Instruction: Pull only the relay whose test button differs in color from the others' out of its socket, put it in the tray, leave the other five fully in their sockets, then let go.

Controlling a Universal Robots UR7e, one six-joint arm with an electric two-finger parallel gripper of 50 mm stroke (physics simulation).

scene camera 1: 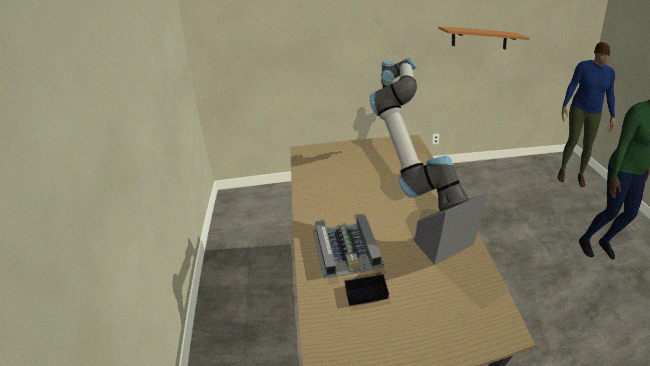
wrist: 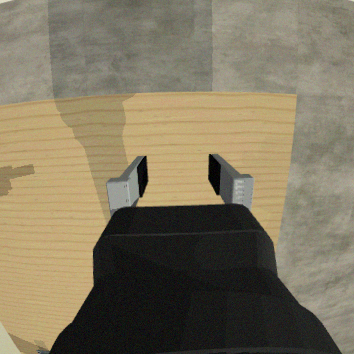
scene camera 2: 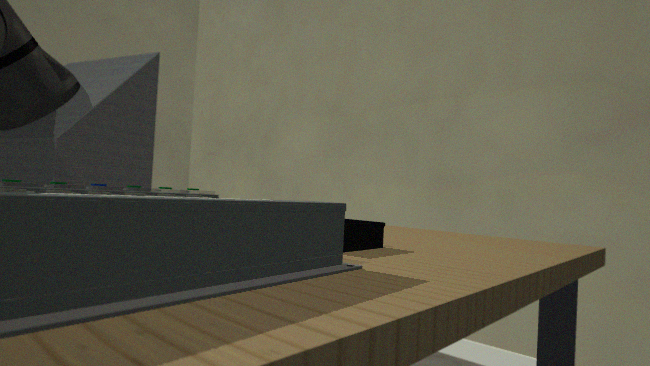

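Pixels of known places: gripper, fingertip midpoint: [wrist: 177, 167]; arm's base, link origin: [scene camera 1: 454, 205] [scene camera 2: 38, 104].
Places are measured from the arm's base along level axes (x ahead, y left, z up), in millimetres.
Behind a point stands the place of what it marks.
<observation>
The row of relays [scene camera 1: 346, 240] {x 488, y -83, z -136 mm} stands between two grey ducts on the panel. In the scene camera 2 view the button tops show over the near duct: one blue button [scene camera 2: 98, 185] {x 477, y -127, z -131 mm} is third from the left, and the others, such as this green button [scene camera 2: 134, 186] {x 478, y -96, z -131 mm}, are green. The relay bodies are hidden there. The black tray [scene camera 1: 369, 300] {x 473, y 241, z -186 mm} [scene camera 2: 364, 235] {x 551, y 188, z -181 mm} stands on the table beside the panel's end. My gripper [wrist: 177, 167] {x -22, y -958, z 54 mm} is open and empty, high over the table's far part, away from the relays and tray. Its fingers cannot be made out in the scene views.
Grey ducts [scene camera 1: 370, 240] [scene camera 2: 175, 245] rise on both sides of the relays. A beige block [scene camera 1: 353, 261] {x 486, y 31, z -158 mm} sits at the row's tray end. A tall grey wedge-shaped block [scene camera 1: 452, 230] {x 74, y 127, z -18 mm} [scene camera 2: 110, 145] {x 154, y 50, z -69 mm} stands by the arm's base. Two people stand on the floor beyond the table [scene camera 1: 450, 300].
</observation>
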